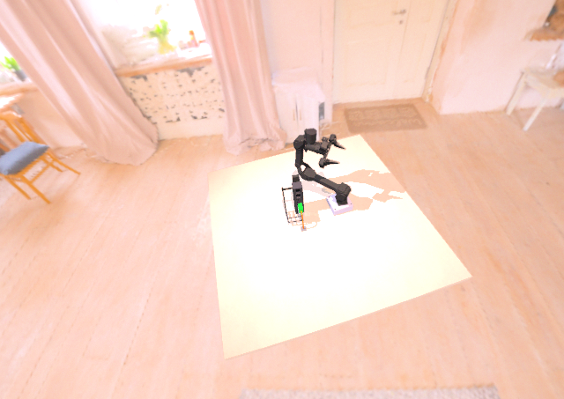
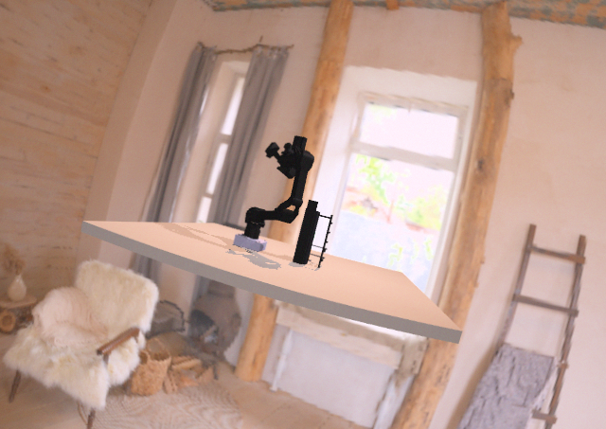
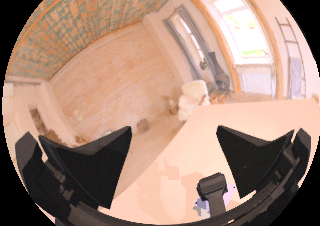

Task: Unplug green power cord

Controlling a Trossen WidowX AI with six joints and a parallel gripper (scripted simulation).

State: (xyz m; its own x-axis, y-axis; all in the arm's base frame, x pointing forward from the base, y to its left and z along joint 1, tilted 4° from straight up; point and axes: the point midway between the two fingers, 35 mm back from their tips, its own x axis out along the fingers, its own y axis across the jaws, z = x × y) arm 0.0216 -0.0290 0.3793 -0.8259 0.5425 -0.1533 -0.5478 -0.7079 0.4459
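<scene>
Right now the green plug is 29 cm below my gripper tip, 26 cm ahead of it and 6 cm to the left of it.
</scene>
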